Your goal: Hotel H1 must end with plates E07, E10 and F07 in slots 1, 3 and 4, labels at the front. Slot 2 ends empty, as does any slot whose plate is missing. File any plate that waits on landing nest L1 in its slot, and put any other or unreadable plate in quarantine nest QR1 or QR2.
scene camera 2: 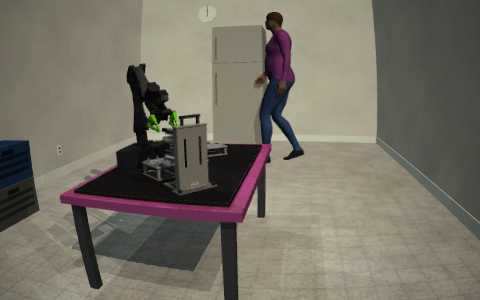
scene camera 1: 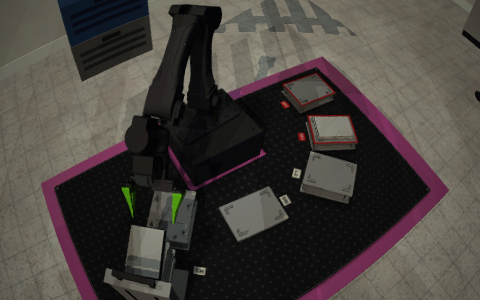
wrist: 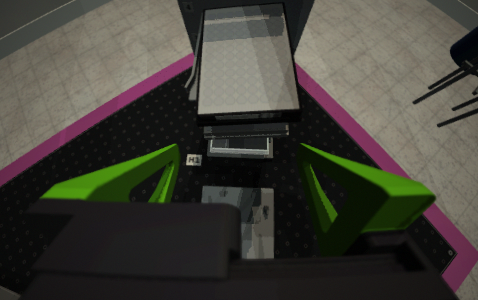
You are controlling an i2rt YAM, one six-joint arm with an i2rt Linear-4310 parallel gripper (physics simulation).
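Places are measured from the arm's base along level axes (x back, y right, z up), in centimetres.
Where they show: gripper, fingertip midpoint: (scene camera 1: 153, 220) (wrist: 238, 150); arm's base, origin of the base link: (scene camera 2: 142, 145) (scene camera 1: 208, 123).
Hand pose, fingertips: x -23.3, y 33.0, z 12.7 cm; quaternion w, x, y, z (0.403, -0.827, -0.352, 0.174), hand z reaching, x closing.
Observation:
Each offset is from my fingertips to the top centre of the thing. "spot": to the spot under its first point.
Hotel H1 (scene camera 1: 165, 289) (scene camera 2: 191, 160) (wrist: 302, 17) stands at the mat's near end in scene view 1. A plate with a pale top and dark rim @(spot: dx -5.2, dy +5.6, dz +1.4 cm) (scene camera 1: 145, 247) (wrist: 247, 70) lies in its top level; its front label is too small to read. Below it are stepped grey edges @(spot: dx -1.3, dy +2.3, dz -2.3 cm) (wrist: 246, 131) and a pale-rimmed frame @(dx -6.3, dy +6.5, dz -9.6 cm) (wrist: 240, 149); I cannot tell which are plates. Landing nest L1 @(dx -11.6, dy -52.5, dz -16.4 cm) (scene camera 1: 329, 174) shows a bare top. One red-rimmed quarantine nest @(spot: dx -0.6, dy -73.8, dz -16.6 cm) (scene camera 1: 349, 118) bears a pale plate @(dx +0.2, dy -66.9, dz -16.6 cm) (scene camera 1: 334, 127); the other @(dx +18.4, dy -74.4, dz -17.4 cm) (scene camera 1: 308, 89) looks bare. My gripper (scene camera 1: 153, 220) (scene camera 2: 164, 128) (wrist: 238, 150) is open and empty, above and before H1.
A grey stand with small pegs (scene camera 1: 172, 217) (wrist: 257, 225) stands below the gripper, before H1. A low flat grey nest @(dx -5.1, dy -27.3, dz -20.2 cm) (scene camera 1: 253, 214) lies between it and L1. H1 has a dark handle @(spot: dx -12.1, dy +12.7, dz +6.4 cm) (scene camera 2: 190, 117) on top. A person (scene camera 2: 280, 60) stands beyond the table near the fridge (scene camera 2: 237, 90).

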